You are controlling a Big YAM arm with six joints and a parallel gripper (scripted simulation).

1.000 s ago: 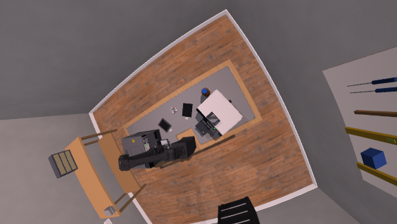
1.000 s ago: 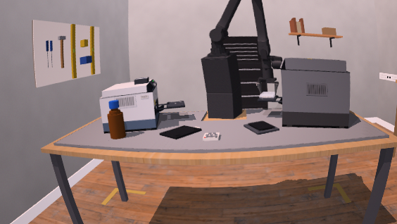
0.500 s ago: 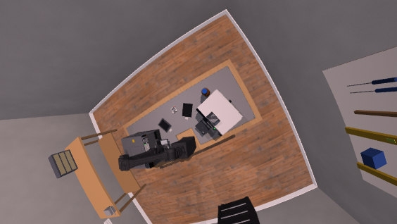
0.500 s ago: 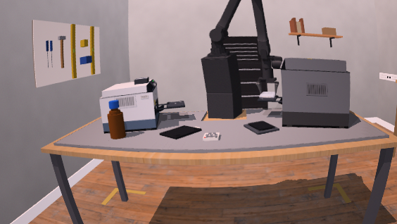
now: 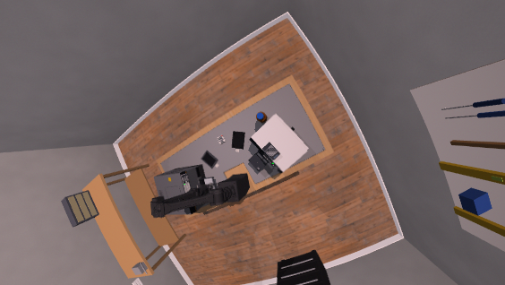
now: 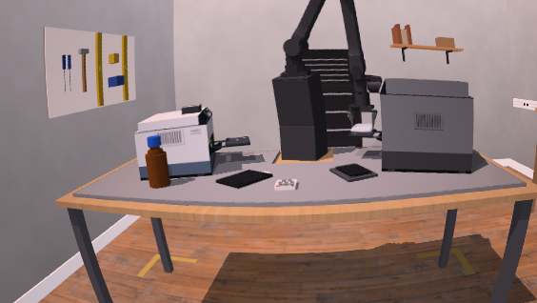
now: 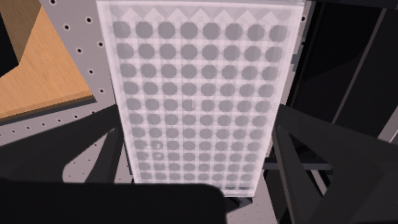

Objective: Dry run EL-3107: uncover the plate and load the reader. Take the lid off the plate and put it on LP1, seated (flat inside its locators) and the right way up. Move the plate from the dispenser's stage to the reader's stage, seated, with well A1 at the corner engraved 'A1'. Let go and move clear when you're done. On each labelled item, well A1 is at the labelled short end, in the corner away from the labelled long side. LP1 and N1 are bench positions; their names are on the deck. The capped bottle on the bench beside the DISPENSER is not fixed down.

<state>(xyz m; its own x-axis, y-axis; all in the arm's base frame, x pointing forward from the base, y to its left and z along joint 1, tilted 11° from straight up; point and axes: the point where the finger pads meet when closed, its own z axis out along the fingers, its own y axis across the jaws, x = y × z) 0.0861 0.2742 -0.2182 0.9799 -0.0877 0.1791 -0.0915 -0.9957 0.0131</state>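
Right now my hand is right at the multi-well plate. The rest, counted from my hand: LP1 pad: 240 mm ahead, 30 mm to the right, 120 mm below; lid: 240 mm ahead, 30 mm to the right, 110 mm below; LP1 label: 150 mm ahead, 90 mm to the right, 130 mm below.
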